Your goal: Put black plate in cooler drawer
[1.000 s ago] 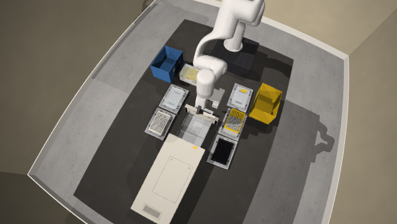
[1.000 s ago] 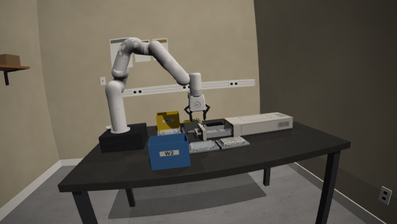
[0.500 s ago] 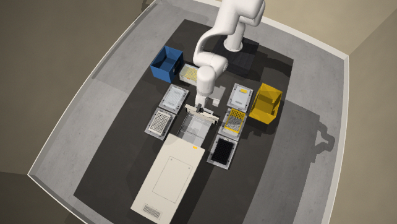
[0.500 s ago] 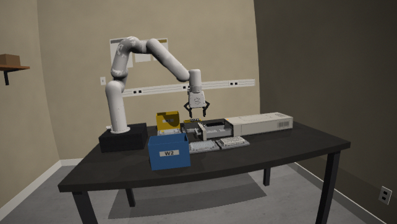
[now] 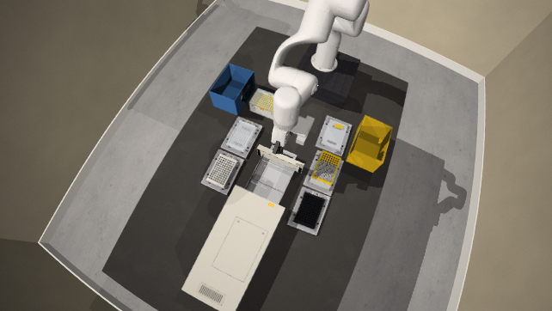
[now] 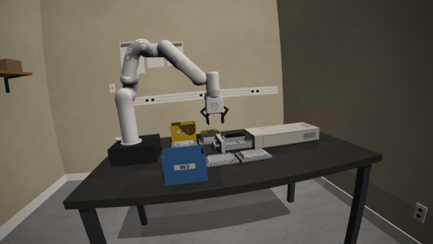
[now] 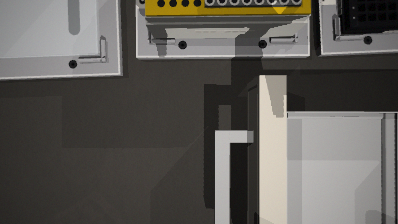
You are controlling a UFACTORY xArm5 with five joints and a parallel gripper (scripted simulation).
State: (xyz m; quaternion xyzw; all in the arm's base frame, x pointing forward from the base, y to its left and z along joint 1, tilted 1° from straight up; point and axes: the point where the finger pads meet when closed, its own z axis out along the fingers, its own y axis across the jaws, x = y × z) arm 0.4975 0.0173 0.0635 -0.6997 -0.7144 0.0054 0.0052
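Now: hand 19 cm to the right of the black plate, 15 cm short of it and 15 cm above it. The rest, counted from my hand: clear plate (20 cm to the right, 15 cm below, 1 cm behind); then drawer (13 cm below, 12 cm ahead); then white plate (19 cm to the right, 16 cm ahead, 15 cm below).
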